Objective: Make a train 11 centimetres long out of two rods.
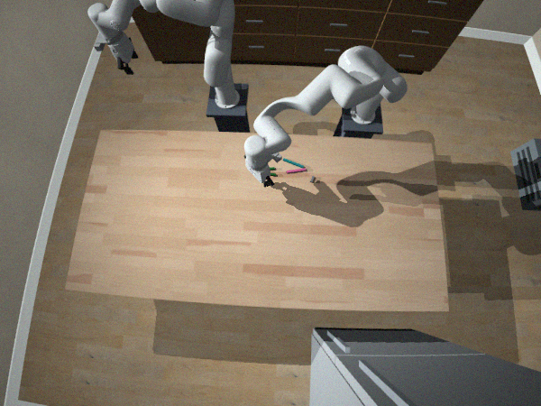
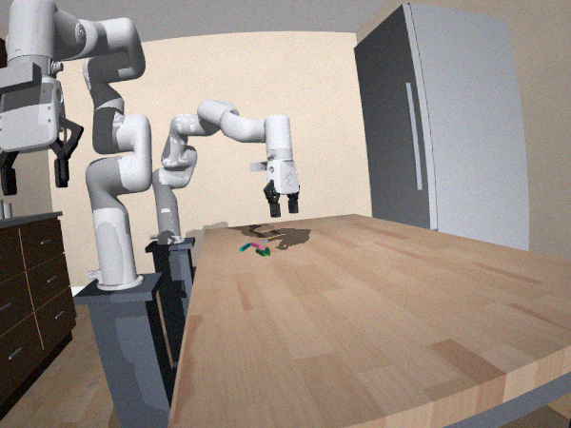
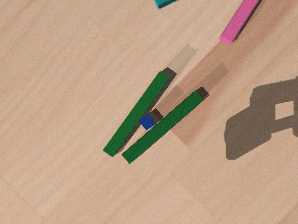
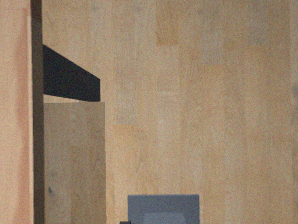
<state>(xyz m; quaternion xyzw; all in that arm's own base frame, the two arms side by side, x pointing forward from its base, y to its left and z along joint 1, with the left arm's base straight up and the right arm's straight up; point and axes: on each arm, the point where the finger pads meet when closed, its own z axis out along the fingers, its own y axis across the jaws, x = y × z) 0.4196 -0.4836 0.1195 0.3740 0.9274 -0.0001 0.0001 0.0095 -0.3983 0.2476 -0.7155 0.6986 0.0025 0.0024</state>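
Observation:
Now: left hand 90 mm past the pink rod, 150 mm to the right of it and 110 mm above it. Also, from my left hand: short grey rod (60 mm behind, 230 mm to the left, 110 mm below); then small blue rod (70 mm behind, 10 mm to the left, 110 mm below); then turquoise rod (130 mm behind, 130 mm to the left, 110 mm below).

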